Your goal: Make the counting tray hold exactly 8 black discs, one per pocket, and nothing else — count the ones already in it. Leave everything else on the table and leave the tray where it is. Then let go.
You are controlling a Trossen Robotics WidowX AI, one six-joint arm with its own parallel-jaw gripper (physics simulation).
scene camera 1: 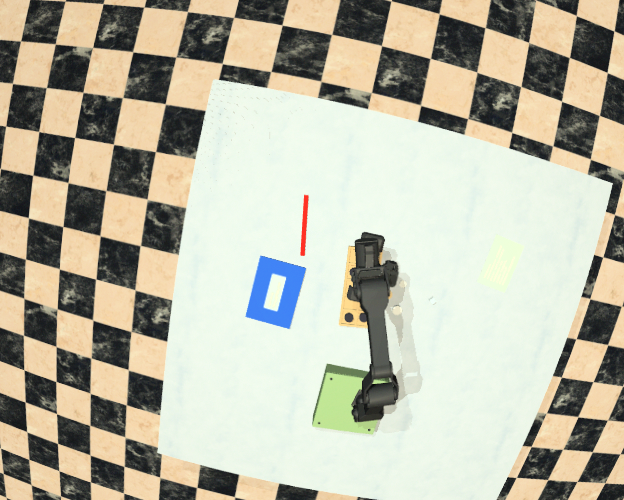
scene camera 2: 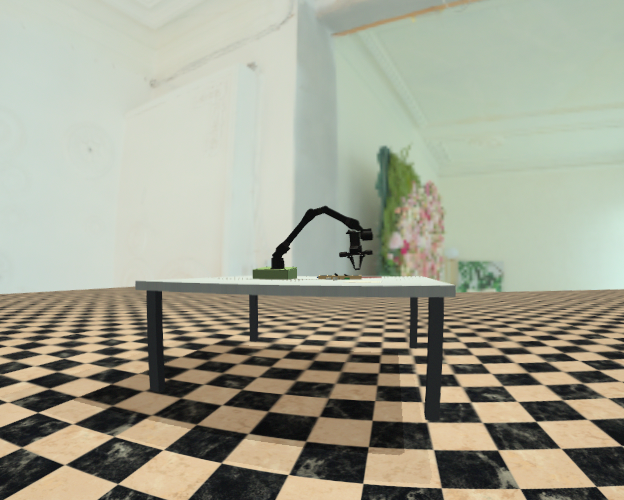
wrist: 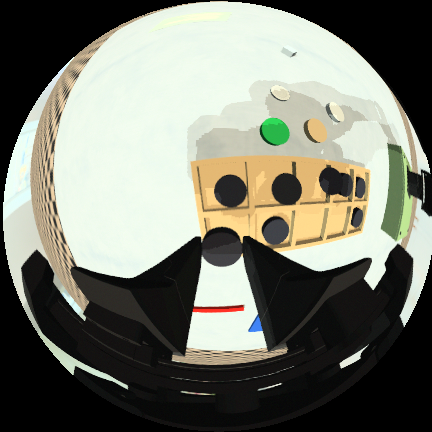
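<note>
The tan counting tray (scene camera 1: 342, 307) (wrist: 312, 220) has two rows of five pockets and is partly hidden under the arm in scene camera 1. Seven black discs show in it in the wrist view: five in the upper row and two in the lower. One upper disc (wrist: 330, 180) is at a divider, very close to its neighbour (wrist: 345, 185); I cannot tell whether it lies flat. Two lower-row pockets right of the middle are empty. My gripper (scene camera 2: 357, 267) (wrist: 221, 241) is shut on another black disc (wrist: 221, 254) and holds it above the tray's end, covering the lower-left corner pocket.
Beside the tray lie a green disc (wrist: 275, 131), an orange disc (wrist: 315, 130) and two white discs (wrist: 280, 92) (wrist: 335, 111). Also present are a small grey block (wrist: 288, 51), a blue frame (scene camera 1: 258, 289), a red strip (scene camera 1: 304, 225), a pale note (scene camera 1: 501, 263) and the green arm base (scene camera 1: 338, 401).
</note>
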